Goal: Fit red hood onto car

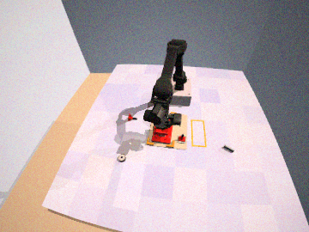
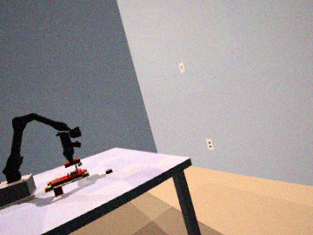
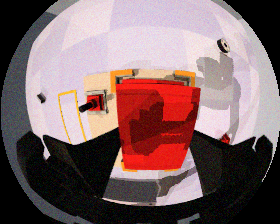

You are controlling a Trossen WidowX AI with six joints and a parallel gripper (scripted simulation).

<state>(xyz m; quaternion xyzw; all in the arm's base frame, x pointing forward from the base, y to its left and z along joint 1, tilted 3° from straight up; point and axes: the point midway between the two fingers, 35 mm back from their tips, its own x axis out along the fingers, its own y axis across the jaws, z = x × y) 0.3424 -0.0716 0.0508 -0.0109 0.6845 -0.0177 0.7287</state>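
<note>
My gripper tip is now 70 mm above the engine block. Round my gripper tip: red hood 10 mm above.
</note>
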